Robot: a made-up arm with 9 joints.
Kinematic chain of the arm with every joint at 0, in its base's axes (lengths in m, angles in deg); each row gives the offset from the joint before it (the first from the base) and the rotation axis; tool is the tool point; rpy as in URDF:
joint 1: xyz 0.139 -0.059 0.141 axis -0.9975 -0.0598 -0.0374
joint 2: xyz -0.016 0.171 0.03 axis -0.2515 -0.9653 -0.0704
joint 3: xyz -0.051 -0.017 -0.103 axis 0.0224 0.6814 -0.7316
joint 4: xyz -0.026 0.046 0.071 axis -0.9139 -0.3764 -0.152
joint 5: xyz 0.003 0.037 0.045 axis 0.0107 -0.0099 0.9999
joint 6: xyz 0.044 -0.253 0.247 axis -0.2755 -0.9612 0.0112
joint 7: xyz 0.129 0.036 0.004 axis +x
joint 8: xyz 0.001 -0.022 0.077 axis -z
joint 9: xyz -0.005 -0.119 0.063 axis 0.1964 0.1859 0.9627
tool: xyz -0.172 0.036 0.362 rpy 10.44 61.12 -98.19
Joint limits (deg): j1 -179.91..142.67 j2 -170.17..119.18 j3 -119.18..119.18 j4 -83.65..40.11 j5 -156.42..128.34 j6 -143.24..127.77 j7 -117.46..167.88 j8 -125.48..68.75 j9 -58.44..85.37
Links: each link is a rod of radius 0.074 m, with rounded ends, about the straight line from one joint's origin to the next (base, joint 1, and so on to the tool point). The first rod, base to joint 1, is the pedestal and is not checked.
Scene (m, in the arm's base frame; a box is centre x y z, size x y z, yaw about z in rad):
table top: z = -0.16
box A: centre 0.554 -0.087 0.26 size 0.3 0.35 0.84 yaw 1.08
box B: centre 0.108 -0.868 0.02 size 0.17 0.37 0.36 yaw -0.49
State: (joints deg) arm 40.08 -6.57 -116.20 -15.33 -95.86 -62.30 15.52 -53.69 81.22
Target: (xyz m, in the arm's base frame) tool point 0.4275 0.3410 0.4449
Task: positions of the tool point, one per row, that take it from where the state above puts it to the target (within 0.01 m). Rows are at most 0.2 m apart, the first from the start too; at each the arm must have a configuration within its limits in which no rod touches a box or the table.
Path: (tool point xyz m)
1: 0.4693 -0.4511 0.5129
2: 0.3465 -0.4442 0.6285
3: 0.1920 -0.4396 0.6994
4: 0.0218 -0.4414 0.7147
5: -0.1443 -0.4511 0.6705
6: -0.0420 -0.3232 0.7509
7: 0.0738 -0.1927 0.7791
8: 0.1789 -0.0692 0.7575
9: 0.2531 0.0399 0.6997
10: 0.3060 0.1513 0.6639
11: 0.3676 0.2598 0.5775
12: 0.4275 0.3410 0.4449

